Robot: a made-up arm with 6 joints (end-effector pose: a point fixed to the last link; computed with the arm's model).
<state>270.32 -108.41 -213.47 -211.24 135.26 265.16</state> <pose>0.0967 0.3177 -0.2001 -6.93 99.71 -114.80</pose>
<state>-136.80 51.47 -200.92 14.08 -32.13 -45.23</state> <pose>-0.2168 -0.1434 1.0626 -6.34 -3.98 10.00</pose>
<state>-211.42 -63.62 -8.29 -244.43 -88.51 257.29</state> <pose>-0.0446 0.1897 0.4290 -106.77 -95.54 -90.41</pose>
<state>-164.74 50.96 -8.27 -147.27 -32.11 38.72</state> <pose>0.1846 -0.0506 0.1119 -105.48 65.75 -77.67</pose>
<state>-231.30 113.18 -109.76 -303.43 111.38 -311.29</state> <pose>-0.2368 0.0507 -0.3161 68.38 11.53 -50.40</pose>
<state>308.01 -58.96 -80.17 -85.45 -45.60 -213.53</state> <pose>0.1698 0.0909 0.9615 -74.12 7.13 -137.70</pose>
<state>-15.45 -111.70 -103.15 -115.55 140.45 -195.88</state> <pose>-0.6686 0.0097 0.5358 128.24 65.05 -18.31</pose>
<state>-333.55 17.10 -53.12 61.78 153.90 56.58</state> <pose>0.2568 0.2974 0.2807 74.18 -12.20 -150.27</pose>
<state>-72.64 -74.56 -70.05 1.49 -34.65 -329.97</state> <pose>-0.0540 0.1567 1.0490 -0.27 -1.44 138.60</pose>
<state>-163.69 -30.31 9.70 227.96 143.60 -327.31</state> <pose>-0.2991 0.0552 0.2837 16.85 -36.61 -169.51</pose>
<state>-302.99 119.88 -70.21 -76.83 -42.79 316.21</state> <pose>-0.2000 0.0299 -0.2549 -23.81 -124.73 13.99</pose>
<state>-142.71 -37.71 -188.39 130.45 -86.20 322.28</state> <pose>0.2254 0.3229 0.8201 -78.07 18.62 138.55</pose>
